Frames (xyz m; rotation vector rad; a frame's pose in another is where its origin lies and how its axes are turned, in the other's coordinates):
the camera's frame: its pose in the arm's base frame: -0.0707 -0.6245 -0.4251 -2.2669 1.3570 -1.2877
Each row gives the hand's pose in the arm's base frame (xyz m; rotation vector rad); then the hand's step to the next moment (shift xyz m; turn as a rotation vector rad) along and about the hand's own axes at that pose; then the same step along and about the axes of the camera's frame.
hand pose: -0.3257 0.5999 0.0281 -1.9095 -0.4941 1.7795
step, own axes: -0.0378 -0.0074 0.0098 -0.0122 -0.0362 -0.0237
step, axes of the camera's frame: 0.0289 -0.0036 -0.0270 0.0069 -0.0441 -0.0051
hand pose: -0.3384 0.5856 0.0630 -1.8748 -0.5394 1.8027
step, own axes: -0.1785 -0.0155 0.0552 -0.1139 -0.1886 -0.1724
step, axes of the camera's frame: 0.1452 0.0041 -0.1185 0.0951 -0.2630 -0.0085
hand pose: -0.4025 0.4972 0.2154 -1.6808 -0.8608 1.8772
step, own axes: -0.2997 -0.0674 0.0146 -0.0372 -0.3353 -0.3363
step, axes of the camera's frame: 0.2856 -0.0622 -0.0956 0.0074 -0.4754 0.0298
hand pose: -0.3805 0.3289 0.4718 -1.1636 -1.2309 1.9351
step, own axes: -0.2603 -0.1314 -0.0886 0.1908 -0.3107 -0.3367
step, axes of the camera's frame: 0.2464 -0.1680 0.0630 -0.2124 -0.4476 -0.0294
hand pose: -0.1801 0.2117 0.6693 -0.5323 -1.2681 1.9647
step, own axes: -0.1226 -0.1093 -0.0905 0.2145 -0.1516 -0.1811
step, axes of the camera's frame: 0.0757 -0.1346 0.1064 -0.1993 -0.2325 -0.0897
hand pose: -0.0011 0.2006 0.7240 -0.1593 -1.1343 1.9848
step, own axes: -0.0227 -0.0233 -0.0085 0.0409 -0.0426 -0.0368
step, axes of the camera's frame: 0.0139 -0.0213 0.0220 -0.0348 -0.0578 -0.0168
